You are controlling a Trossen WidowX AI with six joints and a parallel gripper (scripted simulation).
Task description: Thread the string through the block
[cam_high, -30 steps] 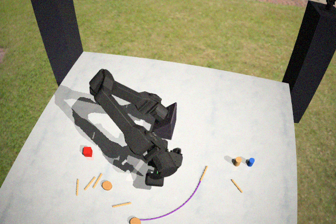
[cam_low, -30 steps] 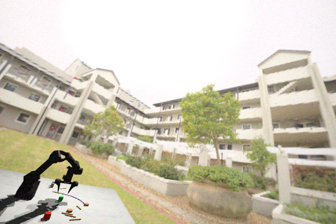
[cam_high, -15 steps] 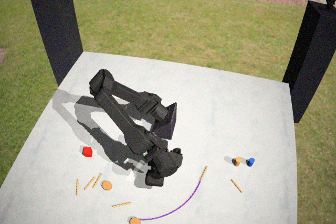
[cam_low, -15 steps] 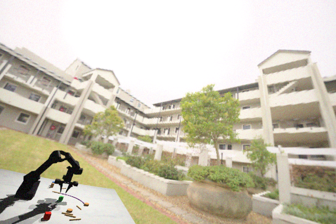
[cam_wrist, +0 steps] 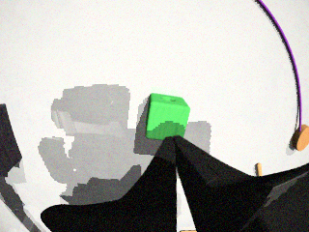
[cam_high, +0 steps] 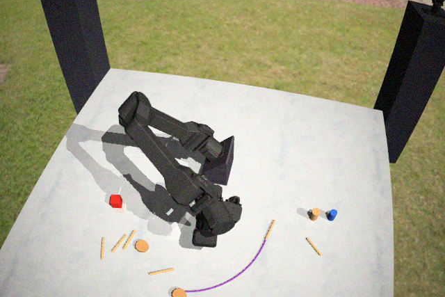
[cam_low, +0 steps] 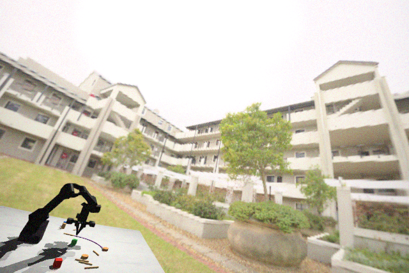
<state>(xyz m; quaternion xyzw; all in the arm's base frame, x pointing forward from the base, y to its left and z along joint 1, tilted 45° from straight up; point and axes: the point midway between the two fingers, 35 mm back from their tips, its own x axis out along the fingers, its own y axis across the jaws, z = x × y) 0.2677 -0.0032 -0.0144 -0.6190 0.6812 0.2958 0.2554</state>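
Now: the green block 40 mm below my gripper tip. Also, from my gripper tip: red cube: 70 mm behind, 320 mm to the right, 40 mm below; then blue cylinder: 90 mm behind, 380 mm to the left, 40 mm below; then tan cylinder: 90 mm behind, 320 mm to the left, 40 mm below.
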